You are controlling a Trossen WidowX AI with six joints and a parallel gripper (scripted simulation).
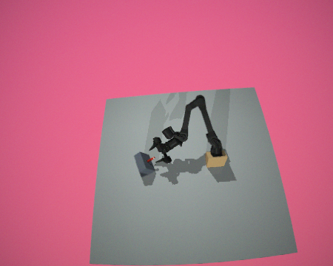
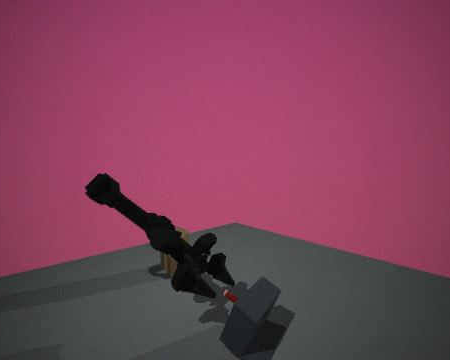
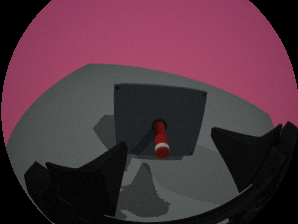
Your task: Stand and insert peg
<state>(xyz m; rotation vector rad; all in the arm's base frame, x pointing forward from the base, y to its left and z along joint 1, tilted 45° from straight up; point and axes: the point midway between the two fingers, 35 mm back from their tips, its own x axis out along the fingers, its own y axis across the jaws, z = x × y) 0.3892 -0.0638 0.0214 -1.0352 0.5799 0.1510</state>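
The red peg is 1 cm ahead of my gripper tip, 1 cm to the left of it and 2 cm below it. Also, from my gripper tip: grey sloped panel 6 cm ahead, 3 cm to the left, 4 cm below.
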